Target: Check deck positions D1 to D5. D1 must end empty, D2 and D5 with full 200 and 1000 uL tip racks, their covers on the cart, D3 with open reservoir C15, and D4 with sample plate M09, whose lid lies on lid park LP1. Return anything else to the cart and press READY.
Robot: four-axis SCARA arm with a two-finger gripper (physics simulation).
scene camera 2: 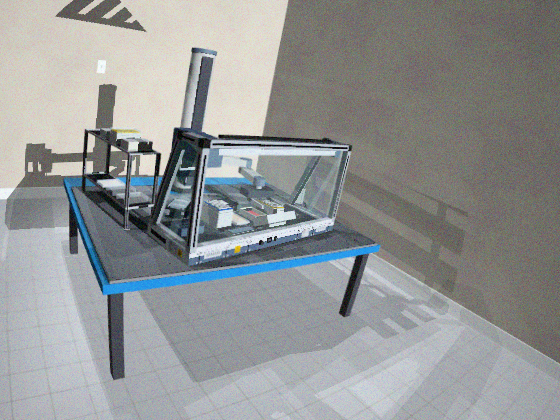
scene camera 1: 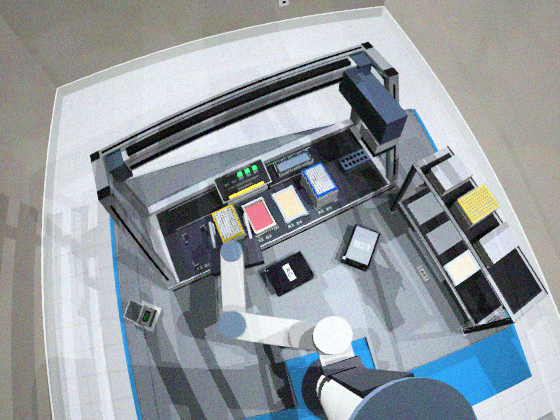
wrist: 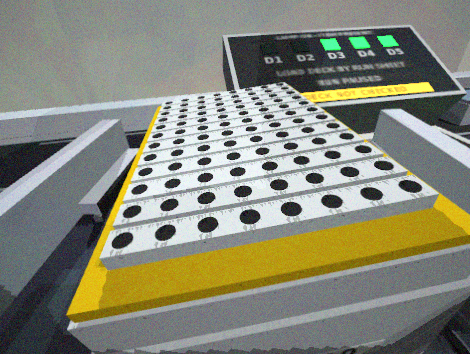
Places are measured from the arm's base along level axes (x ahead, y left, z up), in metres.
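Pixels of known places: gripper, fingertip midpoint: [scene camera 2: 272, 207] [scene camera 1: 227, 218] [wrist: 247, 133].
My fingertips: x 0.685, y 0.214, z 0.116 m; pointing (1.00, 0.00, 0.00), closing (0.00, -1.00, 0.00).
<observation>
For each thing: its top centre in the pictures, then the offset to it from my fingertips. "pt": a spot on its surface instead.
- pink-red reservoir at its top centre: [scene camera 1: 258, 214] [scene camera 2: 253, 211] dy -0.112, dx -0.008, dz -0.024 m
- pale yellow sample plate at its top centre: [scene camera 1: 289, 202] dy -0.233, dx +0.015, dz -0.041 m
- status panel at a spot on its surface: [wrist: 345, 65] [scene camera 1: 243, 181] pt dy -0.090, dx +0.124, dz +0.010 m
- two-level cart at its top centre: [scene camera 1: 483, 227] [scene camera 2: 119, 139] dy -0.752, dx -0.364, dz +0.252 m
- yellow rack at its top centre: [scene camera 1: 480, 201] [scene camera 2: 125, 128] dy -0.739, dx -0.300, dz +0.317 m
- black box at its top centre: [scene camera 1: 289, 271] [scene camera 2: 223, 201] dy -0.163, dx -0.238, dz -0.048 m
- box with a pale top, top centre: [scene camera 1: 362, 245] dy -0.442, dx -0.218, dz -0.046 m
- small button box at a spot on its surface: [scene camera 1: 145, 316] pt dy +0.375, dx -0.283, dz -0.010 m
My gripper [scene camera 1: 229, 225] [wrist: 247, 133] is open, its fingers standing apart on either side of the yellow-edged white tip rack [scene camera 1: 228, 222] [scene camera 2: 272, 205] at D2. The rack's front edge runs aslant in the wrist view. To its right sit the pink-red reservoir [scene camera 1: 259, 216] [scene camera 2: 251, 213] at D3, the pale yellow sample plate [scene camera 1: 288, 203] at D4 and the blue-edged tip rack [scene camera 1: 320, 181] [scene camera 2: 219, 212] at D5. No item shows at D1. The status panel [scene camera 1: 242, 182] [wrist: 345, 65] has D3, D4 and D5 lit green, D1 and D2 dark, and reads "DECK NOT CHECKED".
The two-level cart [scene camera 2: 128, 185] stands at the right in scene camera 1, with a yellow rack [scene camera 1: 477, 204] and pale boxes on top. A black box [scene camera 1: 288, 274] and a box with a pale top [scene camera 1: 361, 246] lie before the deck. A small button box [scene camera 1: 145, 316] stands at the left.
</observation>
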